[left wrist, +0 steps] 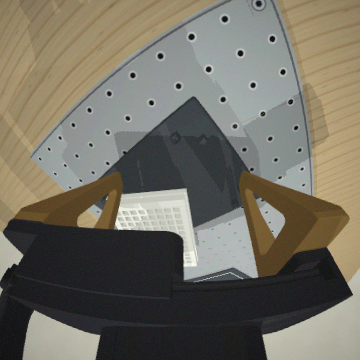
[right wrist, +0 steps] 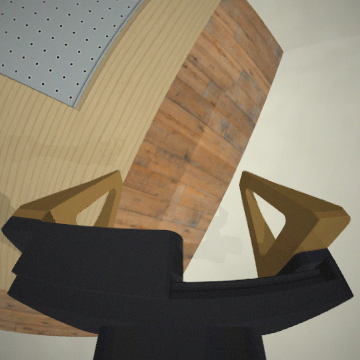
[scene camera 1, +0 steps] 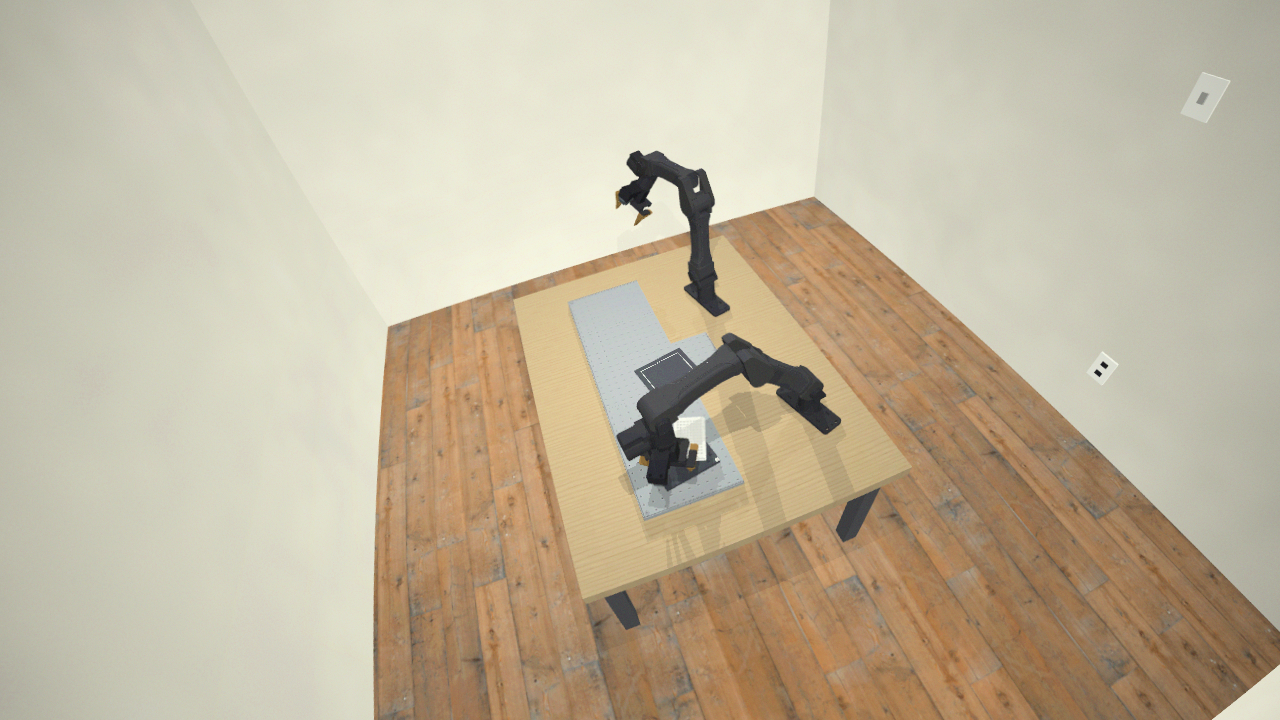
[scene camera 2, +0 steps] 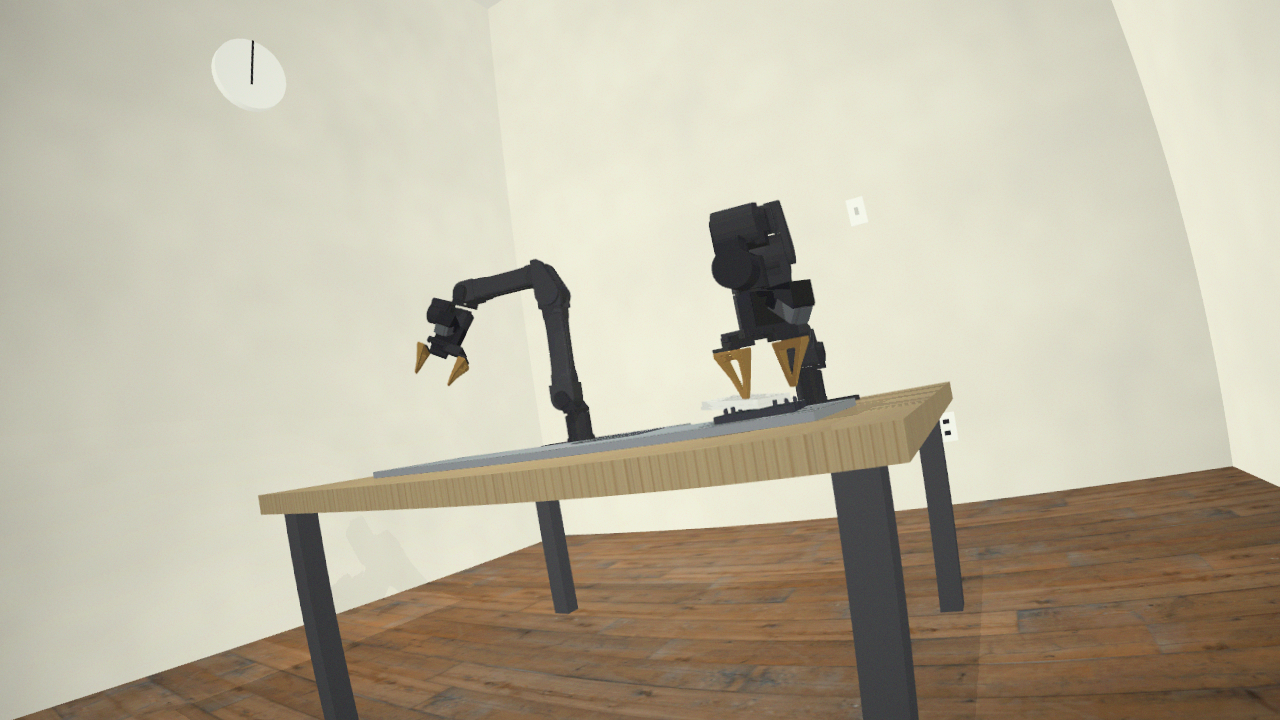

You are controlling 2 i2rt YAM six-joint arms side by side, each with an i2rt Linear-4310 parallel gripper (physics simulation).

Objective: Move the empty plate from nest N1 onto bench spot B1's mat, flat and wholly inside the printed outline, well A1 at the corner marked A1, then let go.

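Seen in the pictures: left gripper, between the fingertips: (left wrist: 180, 177) (scene camera 1: 673, 467) (scene camera 2: 770, 392); right gripper, between the fingertips: (right wrist: 180, 176) (scene camera 1: 625, 216) (scene camera 2: 431, 379); left arm's base, origin of its link: (scene camera 1: 807, 407); right arm's base, origin of its link: (scene camera 1: 706, 298).
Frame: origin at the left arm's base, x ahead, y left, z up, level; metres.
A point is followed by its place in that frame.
Note:
The white plate (scene camera 1: 691, 428) @[x 0.320, y -0.131, z 0.047 m] (scene camera 2: 721, 404) @[x 0.364, y -0.151, z 0.041 m] (left wrist: 156, 218) @[x 0.372, y -0.088, z 0.042 m] lies at the dark nest (scene camera 1: 694, 476) @[x 0.396, y -0.023, z 0.018 m] (scene camera 2: 762, 413) @[x 0.472, y -0.080, z 0.018 m] (left wrist: 192, 162) @[x 0.439, y -0.072, z 0.025 m], turned askew to it and reaching past one edge; its exact support is hidden. My left gripper (scene camera 1: 668, 456) @[x 0.432, y -0.066, z 0.046 m] (scene camera 2: 770, 391) @[x 0.432, y -0.066, z 0.046 m] (left wrist: 180, 177) @[x 0.432, y -0.066, z 0.046 m] is open, fingers down, low over the nest. In the left wrist view the plate shows beside and behind the left-hand finger, partly hidden by the gripper body. The dark mat with a white printed outline (scene camera 1: 665, 368) @[x 0.230, y -0.382, z 0.015 m] lies farther up the board, partly hidden by the left arm. My right gripper (scene camera 1: 627, 215) @[x -0.010, y -0.924, z 0.223 m] (scene camera 2: 434, 377) @[x -0.010, y -0.924, z 0.223 m] (right wrist: 180, 176) @[x -0.010, y -0.924, z 0.223 m] is open and empty, high up.
The grey perforated board (scene camera 1: 617, 326) @[x 0.241, y -0.651, z 0.013 m] (left wrist: 207, 52) @[x 0.505, y -0.019, z 0.013 m] (right wrist: 45, 47) @[x 0.136, y -0.755, z 0.013 m] bears the nest and mat. It lies on the wooden table (scene camera 1: 554, 385) @[x 0.538, y -0.571, z 0.000 m] (scene camera 2: 554, 479) @[x 0.686, y -0.321, z -0.015 m]. Small dark posts rise from the nest in scene camera 2. The left arm reaches across the board.

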